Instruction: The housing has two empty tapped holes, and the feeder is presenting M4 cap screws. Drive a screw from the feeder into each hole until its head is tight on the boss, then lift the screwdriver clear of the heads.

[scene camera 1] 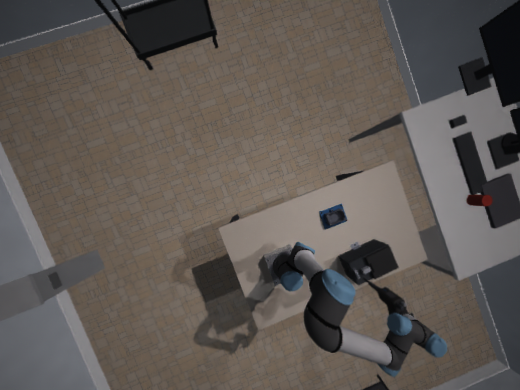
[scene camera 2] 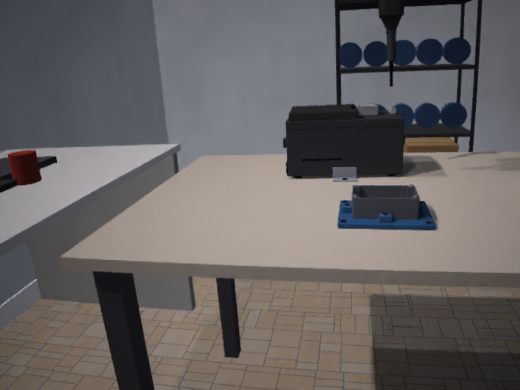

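The grey open-topped housing [scene camera 1: 334,216] [scene camera 2: 385,207] sits in a blue fixture [scene camera 2: 407,224] on the table. Its tapped holes and any screw heads in them are too small to make out. The black screw feeder [scene camera 1: 384,261] [scene camera 2: 345,145] stands behind it, with a light pick-up part [scene camera 2: 392,110] at its top right in scene camera 2. My screwdriver [scene camera 1: 368,281] [scene camera 2: 391,84] is upright in scene camera 2, its bit tip above that pick-up part, apart from it and well away from the housing. No screw shows on the dark bit, so I take it as open.
A small light bracket [scene camera 1: 355,245] [scene camera 2: 345,172] stands between feeder and housing. My arm [scene camera 1: 330,310] reaches over the table's edge from its base. A white desk with a red cup [scene camera 1: 479,200] [scene camera 2: 25,167] stands beside the table. A shelf rack [scene camera 2: 338,82] is behind.
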